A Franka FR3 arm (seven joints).
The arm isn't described. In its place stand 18 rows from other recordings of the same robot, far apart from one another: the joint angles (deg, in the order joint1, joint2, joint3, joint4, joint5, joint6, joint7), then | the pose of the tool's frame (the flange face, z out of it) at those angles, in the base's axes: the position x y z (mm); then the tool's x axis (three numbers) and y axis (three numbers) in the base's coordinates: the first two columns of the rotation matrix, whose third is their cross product.
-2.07 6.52 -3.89 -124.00 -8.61 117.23 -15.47 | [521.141 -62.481 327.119 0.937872 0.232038 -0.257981 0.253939 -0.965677 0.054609]
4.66 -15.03 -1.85 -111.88 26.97 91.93 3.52 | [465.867 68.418 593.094 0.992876 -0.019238 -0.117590 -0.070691 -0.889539 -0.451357]
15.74 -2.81 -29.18 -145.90 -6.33 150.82 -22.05 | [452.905 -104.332 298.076 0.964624 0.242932 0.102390 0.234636 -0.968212 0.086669]
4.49 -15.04 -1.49 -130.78 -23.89 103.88 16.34 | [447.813 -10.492 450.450 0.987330 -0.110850 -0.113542 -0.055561 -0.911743 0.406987]
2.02 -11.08 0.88 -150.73 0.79 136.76 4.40 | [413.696 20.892 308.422 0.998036 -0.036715 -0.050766 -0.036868 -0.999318 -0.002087]
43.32 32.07 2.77 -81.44 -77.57 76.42 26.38 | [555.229 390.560 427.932 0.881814 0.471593 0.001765 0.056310 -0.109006 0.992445]
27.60 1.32 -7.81 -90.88 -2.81 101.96 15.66 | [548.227 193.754 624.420 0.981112 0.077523 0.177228 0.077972 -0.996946 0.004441]
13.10 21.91 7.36 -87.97 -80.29 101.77 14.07 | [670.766 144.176 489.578 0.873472 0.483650 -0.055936 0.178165 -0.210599 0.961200]
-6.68 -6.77 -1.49 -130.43 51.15 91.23 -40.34 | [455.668 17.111 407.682 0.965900 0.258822 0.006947 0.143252 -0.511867 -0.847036]
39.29 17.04 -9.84 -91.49 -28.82 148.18 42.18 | [594.123 363.520 540.921 0.683913 0.105793 0.721852 0.130114 -0.991255 0.022000]
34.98 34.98 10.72 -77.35 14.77 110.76 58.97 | [511.262 508.401 375.354 0.897828 -0.312430 -0.310312 -0.368382 -0.918983 -0.140589]
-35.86 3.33 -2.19 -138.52 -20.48 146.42 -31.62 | [395.444 -303.305 292.470 0.982668 0.169625 -0.074776 0.181813 -0.960599 0.210225]
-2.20 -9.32 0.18 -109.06 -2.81 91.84 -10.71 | [494.652 -22.461 556.582 0.977704 0.152680 -0.144163 0.157480 -0.987267 0.022425]
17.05 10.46 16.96 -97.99 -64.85 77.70 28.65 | [542.040 216.146 514.073 0.978205 0.200941 0.052316 0.028160 -0.378011 0.925373]
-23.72 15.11 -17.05 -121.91 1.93 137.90 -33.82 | [436.699 -372.969 292.718 0.990821 -0.135028 -0.006368 -0.134411 -0.989120 0.059798]
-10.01 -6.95 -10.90 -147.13 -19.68 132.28 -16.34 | [396.249 -157.066 296.156 0.966099 0.153663 -0.207460 0.184938 -0.972609 0.140817]
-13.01 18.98 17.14 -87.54 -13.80 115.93 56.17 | [675.598 9.100 492.531 0.642565 -0.737048 0.209454 -0.742133 -0.666669 -0.069219]
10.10 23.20 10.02 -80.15 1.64 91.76 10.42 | [621.958 211.760 463.632 0.964584 0.160537 -0.209299 0.151316 -0.986696 -0.059458]
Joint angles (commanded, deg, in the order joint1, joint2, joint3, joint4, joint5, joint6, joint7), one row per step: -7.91, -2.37, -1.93, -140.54, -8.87, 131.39, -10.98; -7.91, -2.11, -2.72, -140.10, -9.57, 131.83, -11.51; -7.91, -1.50, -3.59, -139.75, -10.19, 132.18, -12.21; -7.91, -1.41, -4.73, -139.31, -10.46, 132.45, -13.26; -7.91, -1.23, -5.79, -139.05, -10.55, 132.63, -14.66; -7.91, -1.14, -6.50, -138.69, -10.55, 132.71, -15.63; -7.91, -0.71, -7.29, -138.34, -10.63, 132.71, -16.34; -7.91, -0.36, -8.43, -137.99, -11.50, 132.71, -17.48; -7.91, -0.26, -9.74, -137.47, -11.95, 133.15, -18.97; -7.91, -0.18, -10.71, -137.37, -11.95, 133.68, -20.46; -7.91, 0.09, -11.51, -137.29, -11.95, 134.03, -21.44; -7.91, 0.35, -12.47, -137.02, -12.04, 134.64, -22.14; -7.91, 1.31, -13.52, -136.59, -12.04, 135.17, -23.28; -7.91, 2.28, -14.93, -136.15, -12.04, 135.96, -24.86; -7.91, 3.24, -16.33, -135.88, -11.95, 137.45, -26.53
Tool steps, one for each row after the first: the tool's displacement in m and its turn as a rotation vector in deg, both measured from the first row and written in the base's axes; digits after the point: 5 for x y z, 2 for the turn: 0.00220, -0.00698, 0.00151, -0.43, -0.48, 0.30; 0.00327, -0.01449, -0.00058, -0.73, -0.42, 0.62; 0.00434, -0.02424, 0.00207, -0.86, -0.88, 0.75; 0.00409, -0.03309, 0.00262, -0.78, -0.97, 1.16; 0.00483, -0.03930, 0.00447, -0.75, -1.21, 1.42; 0.00494, -0.04617, 0.00335, -0.74, -1.03, 1.39; 0.00411, -0.05613, 0.00292, -1.21, -0.74, 2.02; 0.00458, -0.06770, 0.00633, -1.54, -1.30, 2.57; 0.00356, -0.07571, 0.00709, -1.49, -1.65, 3.14; 0.00235, -0.08230, 0.00590, -1.45, -1.68, 3.35; 0.00211, -0.09061, 0.00650, -1.63, -2.16, 3.24; 0.00187, -0.09993, 0.00232, -1.67, -1.97, 3.39; 0.00074, -0.11225, -0.00147, -1.78, -1.97, 3.66; -0.00031, -0.12433, -0.00531, -2.01, -2.48, 4.07
